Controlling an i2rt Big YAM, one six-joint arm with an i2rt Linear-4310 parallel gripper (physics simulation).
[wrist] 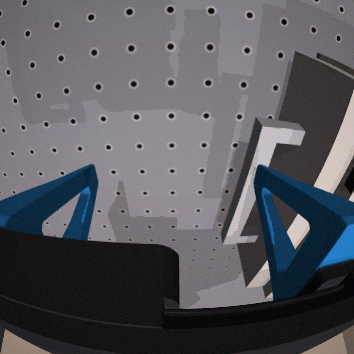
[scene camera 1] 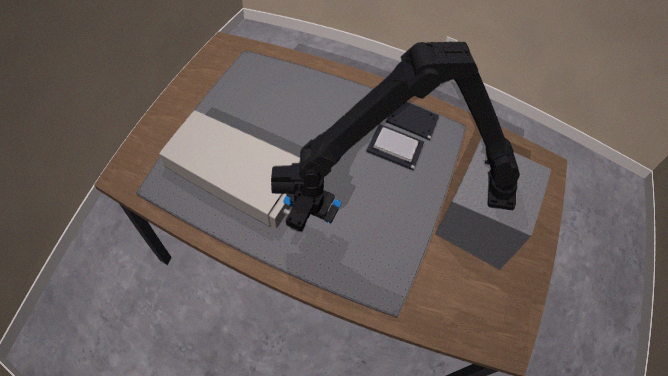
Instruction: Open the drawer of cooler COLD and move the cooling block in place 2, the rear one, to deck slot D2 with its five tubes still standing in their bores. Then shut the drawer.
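Frame: origin at the arm's base, x right, y ahead, z up, level; metres.
Seen in the pictures: gripper, fingertip midpoint: [wrist: 175, 173] [scene camera 1: 312, 213]; arm's base, origin of the base link: [scene camera 1: 501, 191].
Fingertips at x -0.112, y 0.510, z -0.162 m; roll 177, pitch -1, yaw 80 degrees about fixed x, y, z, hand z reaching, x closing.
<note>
Offsets run from my fingertips to a thing's top centre. "spot": to the spot under its first point. Level surfaces: height alone.
The long cream cooler [scene camera 1: 225, 162] lies on the left of the grey deck. Its drawer front @[dx +0.043, dy +0.077, dz +0.022 m] [scene camera 1: 276, 214] [wrist: 312, 100] is at the right end, with a thin dark seam behind it. The pale bar handle @[spot: dx +0.024, dy +0.044, dz -0.004 m] [wrist: 248, 187] stands out from the front, just inside the right blue finger in the wrist view. I cannot tell whether they touch. My gripper [scene camera 1: 312, 202] [wrist: 175, 173] is wide open and empty, pointing down at the drawer end. The cooling blocks and tubes do not show; the drawer's inside is hidden. No label shows which cooler or slot this is.
A black plate @[dx +0.465, dy -0.232, dz -0.027 m] [scene camera 1: 410, 120] lies at the back right of the perforated deck @[dz -0.048 m] [scene camera 1: 380, 225]. A black frame @[spot: dx +0.286, dy -0.264, dz -0.037 m] [scene camera 1: 416, 160] with a light slab @[dx +0.325, dy -0.190, dz -0.022 m] [scene camera 1: 397, 144] lies in front of it. The grey pedestal [scene camera 1: 482, 232] carries the arm at the right. My arm crosses above the deck.
</note>
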